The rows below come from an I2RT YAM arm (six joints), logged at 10 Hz.
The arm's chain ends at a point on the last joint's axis. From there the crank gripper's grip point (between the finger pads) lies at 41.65 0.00 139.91 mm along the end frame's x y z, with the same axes.
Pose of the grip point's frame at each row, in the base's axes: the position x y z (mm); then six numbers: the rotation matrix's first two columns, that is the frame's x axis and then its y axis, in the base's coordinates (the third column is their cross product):
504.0 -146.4 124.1 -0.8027 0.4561 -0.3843 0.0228 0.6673 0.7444
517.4 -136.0 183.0 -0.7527 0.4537 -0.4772 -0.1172 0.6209 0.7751
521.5 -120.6 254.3 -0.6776 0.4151 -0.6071 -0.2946 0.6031 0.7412
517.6 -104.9 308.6 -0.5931 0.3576 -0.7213 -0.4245 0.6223 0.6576
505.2 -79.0 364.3 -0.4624 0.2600 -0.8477 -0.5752 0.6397 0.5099
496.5 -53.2 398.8 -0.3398 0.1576 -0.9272 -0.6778 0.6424 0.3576
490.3 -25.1 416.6 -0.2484 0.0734 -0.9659 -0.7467 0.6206 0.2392
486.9 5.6 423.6 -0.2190 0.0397 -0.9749 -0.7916 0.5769 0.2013
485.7 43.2 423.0 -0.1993 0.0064 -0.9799 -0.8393 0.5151 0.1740
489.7 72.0 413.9 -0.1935 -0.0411 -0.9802 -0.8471 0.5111 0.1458
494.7 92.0 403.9 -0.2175 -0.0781 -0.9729 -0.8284 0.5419 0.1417
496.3 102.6 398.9 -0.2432 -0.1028 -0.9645 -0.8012 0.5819 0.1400
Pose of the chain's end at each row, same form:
454.1 -247.8 216.5 -0.8027 0.4561 -0.3843 0.0228 0.6673 0.7444
458.1 -244.3 260.8 -0.7527 0.4537 -0.4772 -0.1172 0.6209 0.7751
455.4 -233.2 319.7 -0.6776 0.4151 -0.6071 -0.2946 0.6031 0.7412
446.6 -217.2 369.0 -0.5931 0.3576 -0.7213 -0.4245 0.6223 0.6576
430.0 -191.0 420.1 -0.4624 0.2600 -0.8477 -0.5752 0.6397 0.5099
419.4 -164.7 453.0 -0.3398 0.1576 -0.9272 -0.6778 0.6424 0.3576
414.3 -137.4 470.7 -0.2484 0.0734 -0.9659 -0.7467 0.6206 0.2392
416.2 -110.2 477.5 -0.2190 0.0397 -0.9749 -0.7916 0.5769 0.2013
423.2 -77.0 477.4 -0.1993 0.0064 -0.9799 -0.8393 0.5151 0.1740
428.5 -46.4 473.4 -0.1935 -0.0411 -0.9802 -0.8471 0.5111 0.1458
431.5 -21.8 470.0 -0.2175 -0.0781 -0.9729 -0.8284 0.5419 0.1417
429.9 -6.0 470.4 -0.2432 -0.1028 -0.9645 -0.8012 0.5819 0.1400

